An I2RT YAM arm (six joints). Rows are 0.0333 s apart.
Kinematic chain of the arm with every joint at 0, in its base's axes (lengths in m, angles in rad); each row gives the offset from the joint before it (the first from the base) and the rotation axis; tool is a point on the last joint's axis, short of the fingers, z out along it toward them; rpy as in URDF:
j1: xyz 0 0 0.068 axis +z
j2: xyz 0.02 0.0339 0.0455 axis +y
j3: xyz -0.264 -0.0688 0 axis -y
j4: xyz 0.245 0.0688 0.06 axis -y
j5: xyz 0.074 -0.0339 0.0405 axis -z
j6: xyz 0.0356 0 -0.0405 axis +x
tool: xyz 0 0 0 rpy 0 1.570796 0
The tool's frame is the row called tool.
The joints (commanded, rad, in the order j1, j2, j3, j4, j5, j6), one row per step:
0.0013 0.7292 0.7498 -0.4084 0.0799 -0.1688
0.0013 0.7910 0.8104 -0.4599 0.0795 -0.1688
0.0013 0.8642 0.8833 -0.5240 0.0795 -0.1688
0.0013 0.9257 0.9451 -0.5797 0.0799 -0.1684
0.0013 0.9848 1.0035 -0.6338 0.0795 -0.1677
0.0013 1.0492 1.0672 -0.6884 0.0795 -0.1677
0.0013 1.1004 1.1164 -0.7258 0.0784 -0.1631
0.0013 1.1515 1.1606 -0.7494 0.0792 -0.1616
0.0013 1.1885 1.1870 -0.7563 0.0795 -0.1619
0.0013 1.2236 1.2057 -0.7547 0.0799 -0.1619
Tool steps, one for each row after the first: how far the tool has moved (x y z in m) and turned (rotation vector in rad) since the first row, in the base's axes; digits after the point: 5 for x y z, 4 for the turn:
0.00900 0.00003 0.00625 0.0001 0.0527 0.0004
0.02003 0.00004 0.01297 0.0000 0.1171 0.0004
0.02960 0.00004 0.01798 0.0001 0.1725 -0.0002
0.03905 0.00006 0.02182 0.0009 0.2272 -0.0002
0.04993 0.00008 0.02574 0.0008 0.2825 -0.0002
0.05920 0.00013 0.02836 0.0052 0.3216 -0.0017
0.06959 0.00012 0.02998 0.0060 0.3519 -0.0033
0.07793 0.00012 0.02979 0.0056 0.3695 -0.0034
0.08641 0.00011 0.02790 0.0053 0.3843 -0.0038

